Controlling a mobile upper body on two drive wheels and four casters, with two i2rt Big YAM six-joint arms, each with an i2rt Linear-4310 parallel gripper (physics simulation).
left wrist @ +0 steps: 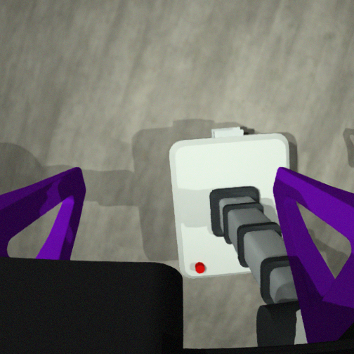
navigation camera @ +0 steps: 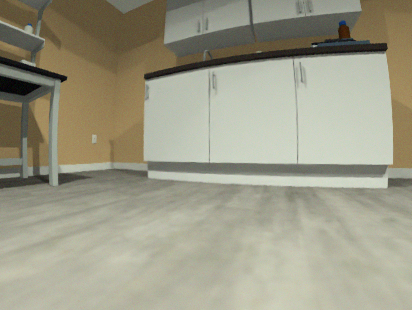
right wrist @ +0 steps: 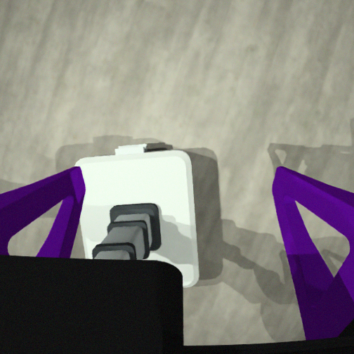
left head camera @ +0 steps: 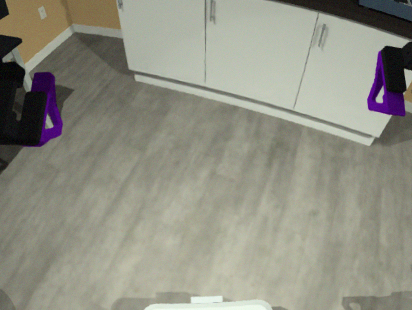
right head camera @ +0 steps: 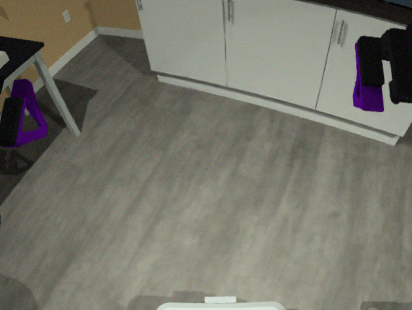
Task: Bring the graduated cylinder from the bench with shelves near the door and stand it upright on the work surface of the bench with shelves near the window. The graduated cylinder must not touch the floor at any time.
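Frame: origin at the left arm's base, x ahead, y left, z up, level; metres.
Seen in the pictures: left gripper, fingertip midpoint: (left head camera: pixel 25 129) (right head camera: pixel 16 131); right gripper, fingertip midpoint: (left head camera: pixel 401 108) (right head camera: pixel 392 104).
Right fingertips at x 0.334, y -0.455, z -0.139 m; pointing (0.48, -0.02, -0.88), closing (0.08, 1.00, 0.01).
Note:
A point is followed by its place in that frame.
The graduated cylinder does not show in these views. A bench with shelves (navigation camera: pixel 54 135) @[z -1.068, x 1.456, y 0.775 m] stands at the left in the navigation camera; its black top (right head camera: pixel 27 49) @[z -0.648, x 1.439, y 0.809 m] also shows at the left in the right head camera. I cannot tell whether it is the window or the door bench. My left gripper (left wrist: pixel 178 177) is open and empty above the robot's white base. One purple finger of it (left head camera: pixel 55 117) (right head camera: pixel 37 120) shows at the left in the head views. My right gripper (right wrist: pixel 178 177) is open and empty; its purple finger (left head camera: pixel 395 102) @[z -0.139, x 0.334, y -0.455 m] (right head camera: pixel 370 97) @[z -0.139, x 0.334, y -0.455 m] shows at the right.
A white cabinet counter (left head camera: pixel 255 55) @[z -0.919, x 1.575, y -0.560 m] (right head camera: pixel 275 55) @[z -0.926, x 1.575, y -0.561 m] (navigation camera: pixel 252 110) @[z -0.905, x 1.575, y -0.561 m] with a dark top stands ahead. A brown bottle with a blue cap (navigation camera: pixel 343 31) @[z -0.200, x 1.555, y -1.367 m] stands on it at the right. Wall cabinets (navigation camera: pixel 225 22) @[z 0.040, x 1.934, y -0.442 m] hang above. A small white bottle (navigation camera: pixel 28 29) @[z -0.085, x 1.631, y 1.327 m] stands on the bench's shelf.

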